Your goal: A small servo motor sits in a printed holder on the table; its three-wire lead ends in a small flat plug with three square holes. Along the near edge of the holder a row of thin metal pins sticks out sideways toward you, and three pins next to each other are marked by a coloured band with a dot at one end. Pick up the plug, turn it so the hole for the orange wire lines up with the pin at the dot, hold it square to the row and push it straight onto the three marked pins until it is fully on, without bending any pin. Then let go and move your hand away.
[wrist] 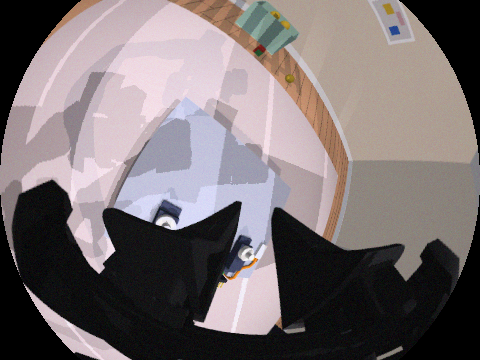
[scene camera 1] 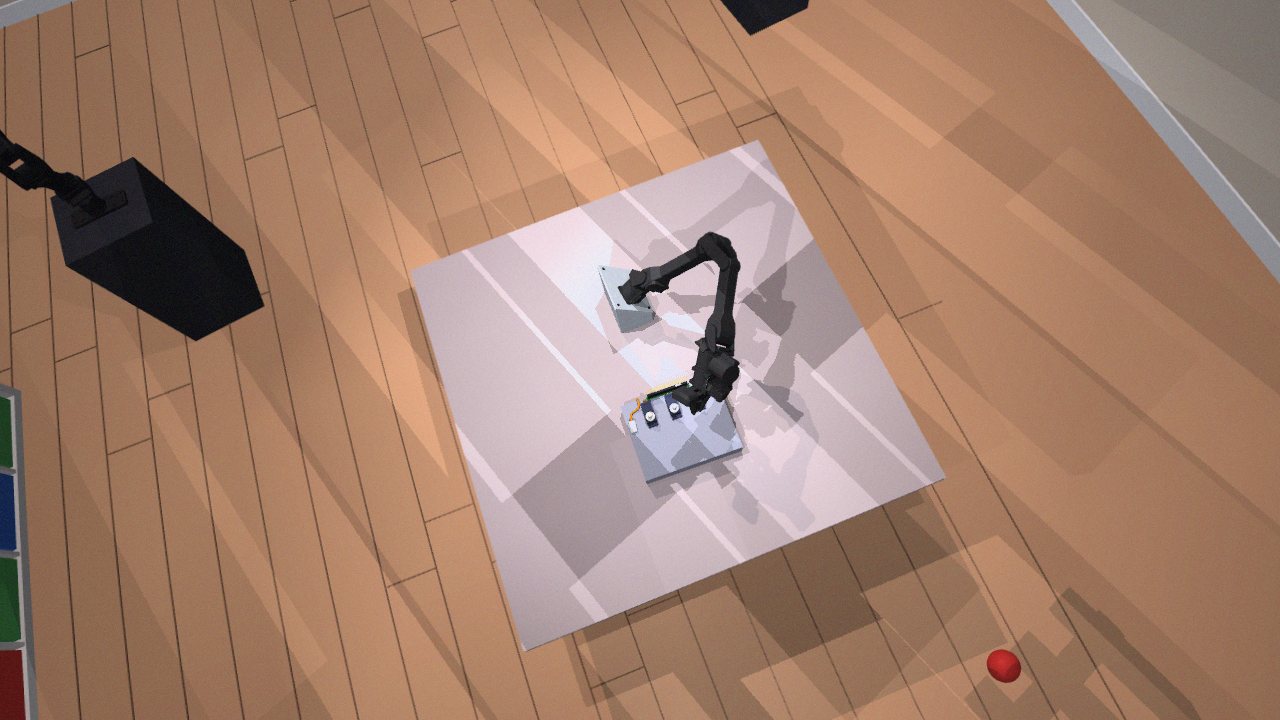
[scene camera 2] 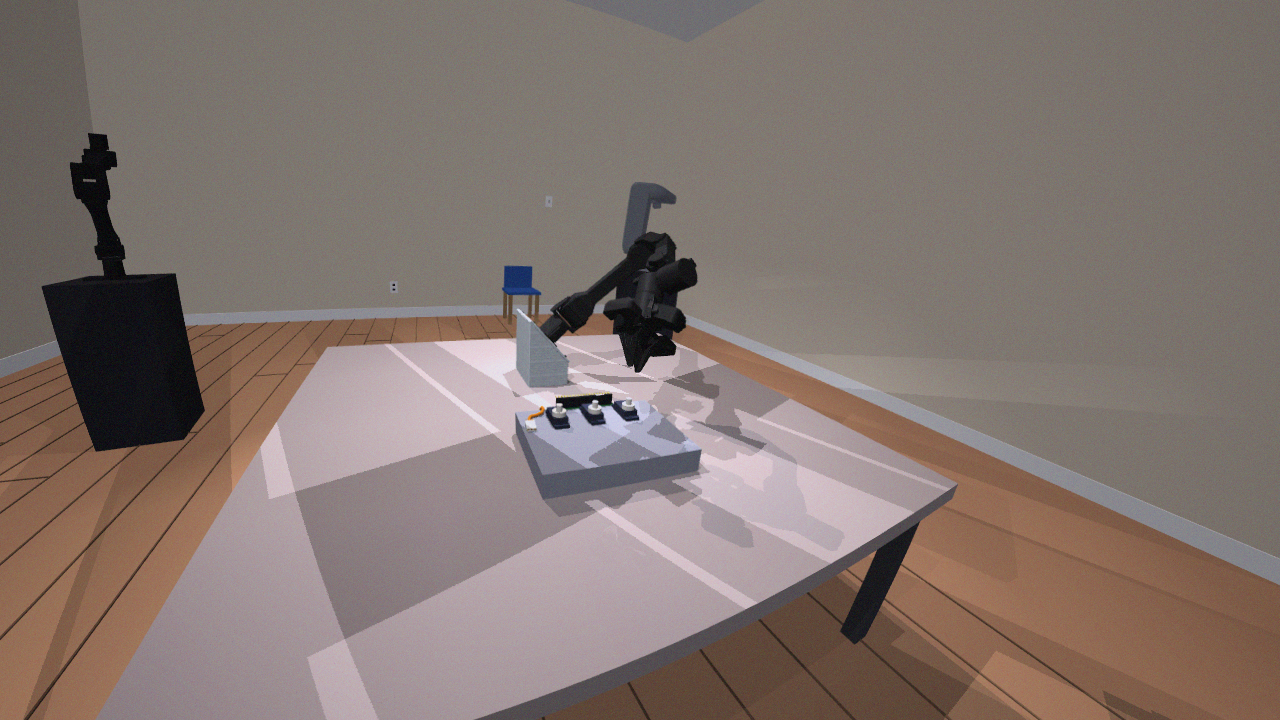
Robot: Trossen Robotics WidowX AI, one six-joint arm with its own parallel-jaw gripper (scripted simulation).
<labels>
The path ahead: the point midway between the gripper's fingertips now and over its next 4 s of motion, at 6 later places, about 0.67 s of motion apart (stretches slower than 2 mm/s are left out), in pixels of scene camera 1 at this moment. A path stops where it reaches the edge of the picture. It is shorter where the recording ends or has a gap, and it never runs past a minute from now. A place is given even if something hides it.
My gripper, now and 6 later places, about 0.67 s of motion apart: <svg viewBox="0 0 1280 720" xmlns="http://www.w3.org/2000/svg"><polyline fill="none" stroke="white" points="696,412 645,422 632,423 632,424 631,418 648,399 662,374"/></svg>
</labels>
